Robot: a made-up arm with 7 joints. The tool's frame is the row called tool.
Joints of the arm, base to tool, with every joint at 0 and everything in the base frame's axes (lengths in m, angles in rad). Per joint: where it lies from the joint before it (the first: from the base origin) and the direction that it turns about. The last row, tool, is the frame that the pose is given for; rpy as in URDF.
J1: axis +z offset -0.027 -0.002 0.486
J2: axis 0 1 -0.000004 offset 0.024 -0.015 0.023
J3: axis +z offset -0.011 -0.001 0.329
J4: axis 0 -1 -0.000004 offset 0.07 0.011 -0.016
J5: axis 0 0.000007 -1 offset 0.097 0.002 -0.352
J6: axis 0 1 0.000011 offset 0.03 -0.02 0.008
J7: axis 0 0.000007 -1 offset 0.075 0.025 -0.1
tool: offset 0.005 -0.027 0.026 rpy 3.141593 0 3.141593
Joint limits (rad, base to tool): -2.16..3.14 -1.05..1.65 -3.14..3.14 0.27..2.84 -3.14..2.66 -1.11..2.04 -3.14..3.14
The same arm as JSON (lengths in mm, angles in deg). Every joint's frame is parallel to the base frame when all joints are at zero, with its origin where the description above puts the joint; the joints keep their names.
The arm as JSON. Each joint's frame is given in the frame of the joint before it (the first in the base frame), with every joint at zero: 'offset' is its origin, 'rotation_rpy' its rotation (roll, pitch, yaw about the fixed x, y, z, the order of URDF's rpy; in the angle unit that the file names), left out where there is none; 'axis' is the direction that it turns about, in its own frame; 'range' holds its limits. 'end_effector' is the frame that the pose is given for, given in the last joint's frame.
{"length_unit": "mm", "angle_unit": "deg", "chain": [
  {"id": "J1", "offset": [-27.0, -2.0, 486.0], "axis": "+z", "range": [-123.76, 179.91]},
  {"id": "J2", "offset": [24.0, -15.0, 23.0], "axis": "+y", "range": [-60.16, 94.54]},
  {"id": "J3", "offset": [-11.0, -1.0, 329.0], "axis": "+z", "range": [-179.91, 179.91]},
  {"id": "J4", "offset": [70.0, 11.0, -16.0], "axis": "-y", "range": [15.47, 162.72]},
  {"id": "J5", "offset": [97.0, 2.0, -352.0], "axis": "-z", "range": [-179.91, 152.41]},
  {"id": "J6", "offset": [30.0, -20.0, 8.0], "axis": "+y", "range": [-63.6, 116.88]},
  {"id": "J7", "offset": [75.0, 25.0, -100.0], "axis": "-z", "range": [-179.91, 179.91]}
], "end_effector": {"offset": [5.0, -27.0, 26.0], "rotation_rpy": [-180.0, 0.0, -180.0]}}

